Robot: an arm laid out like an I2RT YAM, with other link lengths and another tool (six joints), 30 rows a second.
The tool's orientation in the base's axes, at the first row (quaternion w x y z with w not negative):
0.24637, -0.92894, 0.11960, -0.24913
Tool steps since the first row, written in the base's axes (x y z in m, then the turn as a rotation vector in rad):
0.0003, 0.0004, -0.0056, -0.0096, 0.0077, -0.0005
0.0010, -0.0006, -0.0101, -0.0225, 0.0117, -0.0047
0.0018, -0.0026, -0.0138, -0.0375, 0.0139, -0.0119
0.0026, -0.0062, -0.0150, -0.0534, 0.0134, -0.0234
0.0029, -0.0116, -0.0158, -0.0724, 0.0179, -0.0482
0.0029, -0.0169, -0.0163, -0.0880, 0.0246, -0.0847
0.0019, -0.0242, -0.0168, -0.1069, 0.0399, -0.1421
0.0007, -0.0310, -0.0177, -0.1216, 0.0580, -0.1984
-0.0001, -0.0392, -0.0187, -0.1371, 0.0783, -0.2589
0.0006, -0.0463, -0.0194, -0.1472, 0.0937, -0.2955
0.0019, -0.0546, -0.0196, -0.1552, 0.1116, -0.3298
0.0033, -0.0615, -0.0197, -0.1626, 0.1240, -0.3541
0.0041, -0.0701, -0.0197, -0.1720, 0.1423, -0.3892
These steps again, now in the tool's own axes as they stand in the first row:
-0.0021, 0.0025, 0.0045, -0.0110, -0.0053, -0.0016
-0.0030, 0.0056, 0.0079, -0.0250, -0.0053, -0.0035
-0.0032, 0.0092, 0.0103, -0.0414, -0.0019, -0.0051
-0.0017, 0.0128, 0.0102, -0.0593, 0.0060, -0.0049
0.0001, 0.0177, 0.0088, -0.0870, 0.0169, 0.0057
0.0017, 0.0225, 0.0071, -0.1173, 0.0317, 0.0278
0.0032, 0.0291, 0.0040, -0.1617, 0.0502, 0.0673
0.0041, 0.0354, 0.0014, -0.2032, 0.0654, 0.1093
0.0059, 0.0430, -0.0016, -0.2477, 0.0810, 0.1550
0.0086, 0.0493, -0.0035, -0.2764, 0.0879, 0.1834
0.0125, 0.0564, -0.0060, -0.3032, 0.0912, 0.2123
0.0161, 0.0621, -0.0079, -0.3236, 0.0940, 0.2317
0.0197, 0.0694, -0.0109, -0.3520, 0.0975, 0.2605

